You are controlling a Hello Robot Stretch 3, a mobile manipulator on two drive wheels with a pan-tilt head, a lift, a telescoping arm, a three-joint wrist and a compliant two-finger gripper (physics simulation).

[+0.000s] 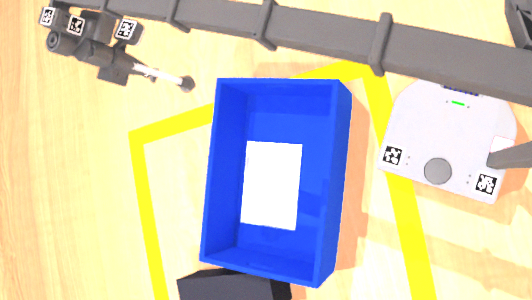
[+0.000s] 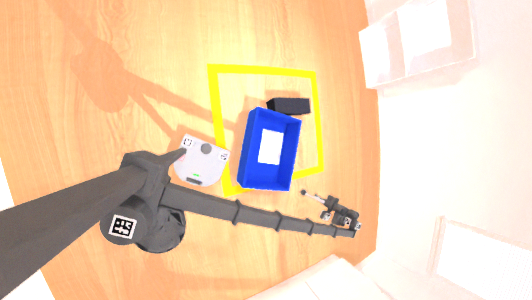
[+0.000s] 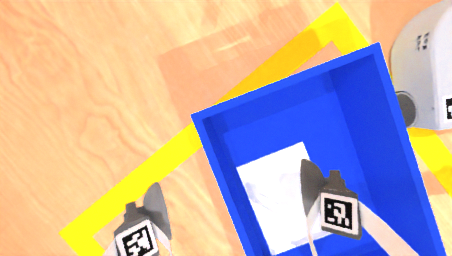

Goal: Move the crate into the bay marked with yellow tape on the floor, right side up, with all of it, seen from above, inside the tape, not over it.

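Frame: origin at the robot's base, x ahead, y left, z up, level; centimetres.
Seen in the pictures: gripper, fingertip midpoint: (image 1: pixel 174 81) (image 2: pixel 307 193) (image 3: pixel 233 189); robot's base, origin of the base link: (image 1: pixel 436 170) (image 2: pixel 205 148).
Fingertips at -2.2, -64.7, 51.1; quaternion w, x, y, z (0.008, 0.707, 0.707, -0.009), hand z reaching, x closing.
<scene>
Pixels of each thing's top centre, then the offset from my fingertips to it, as dx, dy, dz.
- blue crate, middle of its top: (image 3: pixel 330 213) (image 1: pixel 263 176) (image 2: pixel 274 151) +19.2, +18.4, -29.0
- dark box, middle of its top: (image 1: pixel 222 296) (image 2: pixel 293 105) +63.0, +14.2, -34.9
The blue crate (image 1: pixel 325 130) (image 2: pixel 270 175) (image 3: pixel 367 125) stands on the floor, open side up, with a white rectangle on its inside bottom. Most of it lies inside the yellow tape (image 1: pixel 410 225) (image 2: pixel 215 100) (image 3: pixel 145 172). Seen from above, its end nearest the arm covers part of the tape near one corner. My gripper (image 1: pixel 187 83) (image 2: pixel 303 192) (image 3: pixel 233 189) is open, its fingers well apart with nothing held. It hangs above the floor outside the tape, off that end of the crate. Its exact height is hard to tell.
A dark box (image 1: pixel 227 289) (image 2: pixel 292 106) stands inside the tape, at or very near the crate's other end. My grey-white base (image 1: pixel 425 125) (image 2: pixel 205 162) (image 3: pixel 425 60) overlaps the tape beside a long side of the crate. Pale furniture (image 2: pixel 422 30) stands beyond the floor's edge.
</scene>
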